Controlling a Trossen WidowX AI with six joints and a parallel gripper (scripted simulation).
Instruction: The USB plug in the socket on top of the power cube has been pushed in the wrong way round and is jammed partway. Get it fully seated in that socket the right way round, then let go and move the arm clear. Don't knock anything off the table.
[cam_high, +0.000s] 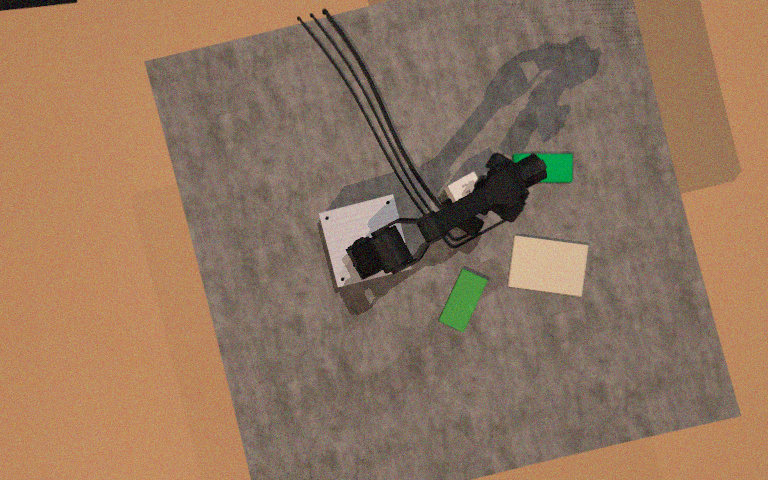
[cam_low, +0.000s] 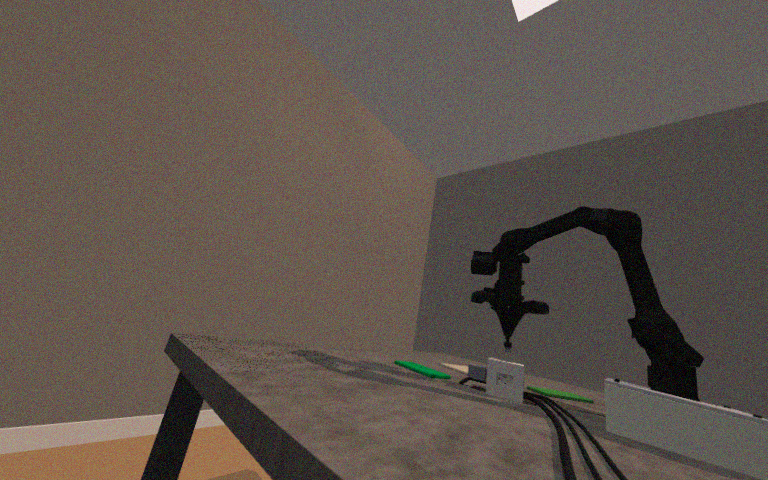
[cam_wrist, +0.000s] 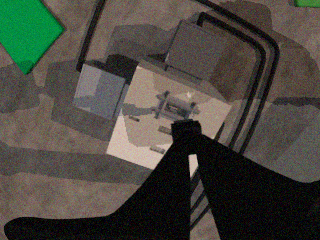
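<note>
My gripper tip is 2 cm above the black USB plug. Also, from my gripper tip: beige card (19 cm ahead, 20 cm to the right, 13 cm below).
</note>
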